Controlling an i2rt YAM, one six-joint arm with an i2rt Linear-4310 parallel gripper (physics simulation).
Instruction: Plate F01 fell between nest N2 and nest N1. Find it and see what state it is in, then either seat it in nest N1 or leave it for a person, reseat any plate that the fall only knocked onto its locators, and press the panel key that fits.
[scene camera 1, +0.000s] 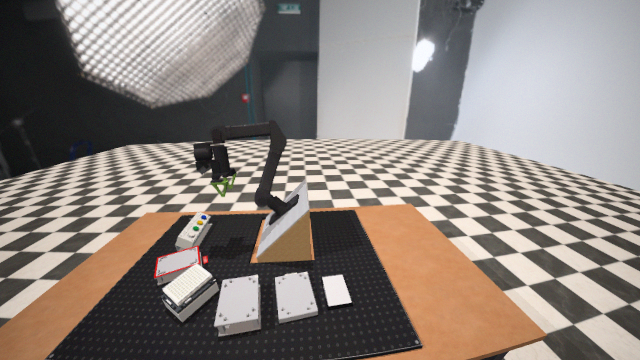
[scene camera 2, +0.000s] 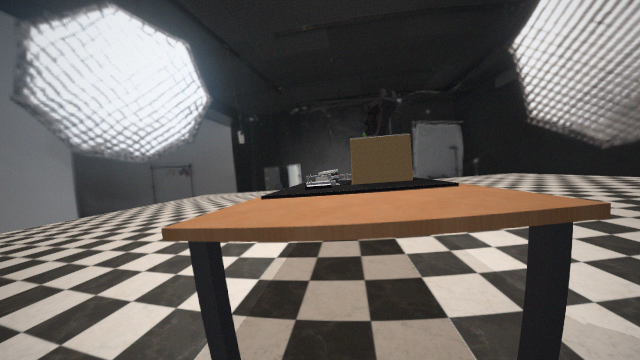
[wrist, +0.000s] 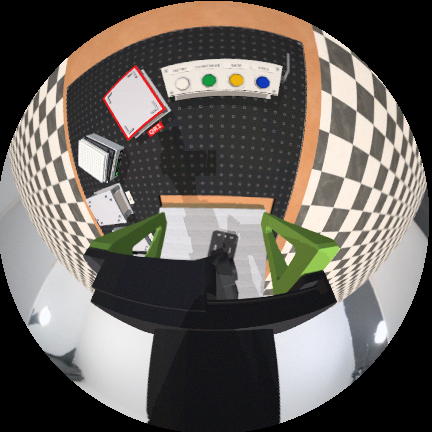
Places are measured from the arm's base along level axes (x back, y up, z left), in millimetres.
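Pixels of known places: gripper, fingertip midpoint: (scene camera 1: 227, 192) (wrist: 213, 217); arm's base, origin of the base link: (scene camera 1: 284, 210) (scene camera 2: 381, 156) (wrist: 217, 267).
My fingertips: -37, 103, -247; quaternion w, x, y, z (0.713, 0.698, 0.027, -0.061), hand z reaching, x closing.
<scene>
Ahead of a thing's pixels: the offset from my fingertips to its middle, as dx, dy, dz. "spot": to the spot under its first point. Level surfaces: height alone.
My gripper (scene camera 1: 223, 187) (wrist: 213, 217) is open and empty, high above the mat near the button panel. The panel {-19, -199, -203} (scene camera 1: 194, 231) (wrist: 221, 89) has white, green, yellow and blue keys. A white gridded plate {-345, -165, -11} (scene camera 1: 188, 284) (wrist: 92, 159) rests on a block with a dark layer under it; whether it is fully level is unclear. Two grey nests with corner locators, one nest {-367, -208, +172} (scene camera 1: 239, 299) (wrist: 106, 206) taller and the other nest {-312, -224, +339} (scene camera 1: 295, 296) lower, show no plate on top. Nest labels are unreadable, and I cannot tell which plate is F01.
A red-bordered grey stand (scene camera 1: 178, 262) (wrist: 134, 102), tagged QR1, is between the panel and the gridded plate. A flat white rectangle {spot: -291, -227, +485} (scene camera 1: 337, 290) lies beside the lower nest. The arm's wedge base (scene camera 1: 287, 242) (scene camera 2: 381, 160) stands on the black mat {dy -241} (scene camera 1: 360, 320).
</scene>
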